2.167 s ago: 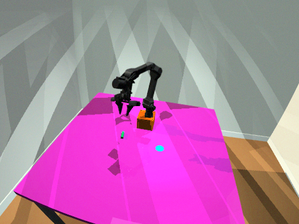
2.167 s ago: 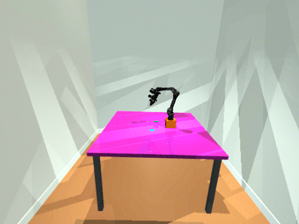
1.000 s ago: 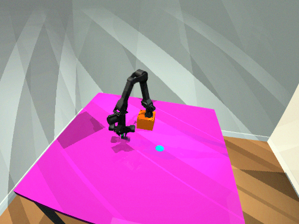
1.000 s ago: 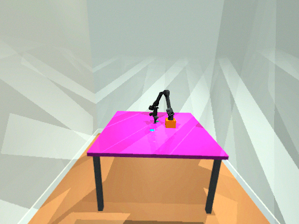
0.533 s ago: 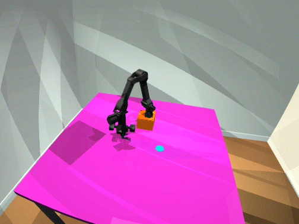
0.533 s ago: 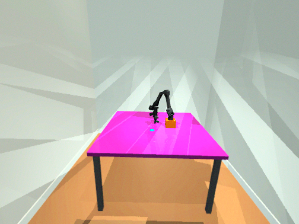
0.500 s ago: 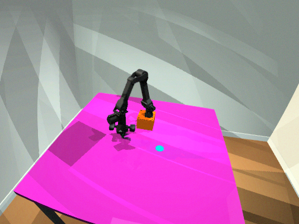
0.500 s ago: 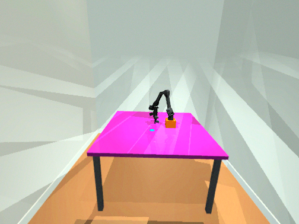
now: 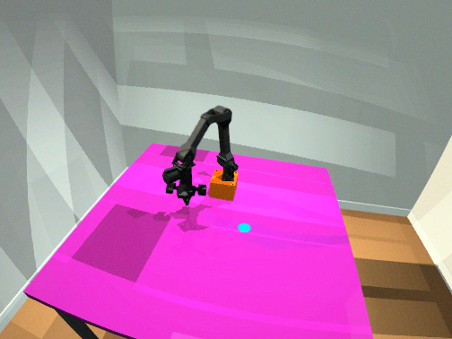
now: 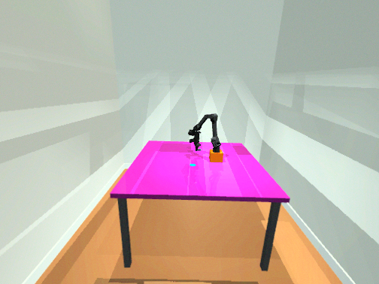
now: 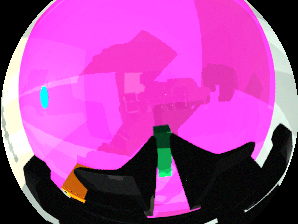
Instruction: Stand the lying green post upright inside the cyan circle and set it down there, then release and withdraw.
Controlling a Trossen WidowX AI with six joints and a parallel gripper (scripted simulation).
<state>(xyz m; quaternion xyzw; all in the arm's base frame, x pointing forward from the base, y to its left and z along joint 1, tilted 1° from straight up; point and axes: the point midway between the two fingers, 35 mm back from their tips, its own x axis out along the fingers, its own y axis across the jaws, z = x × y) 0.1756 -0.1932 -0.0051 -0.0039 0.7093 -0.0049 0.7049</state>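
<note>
Now: the cyan circle 28 cm to the left of my gripper tip, 9 cm ahead of it and 6 cm below it. Also, from my gripper tip: green post: 2 cm behind.
</note>
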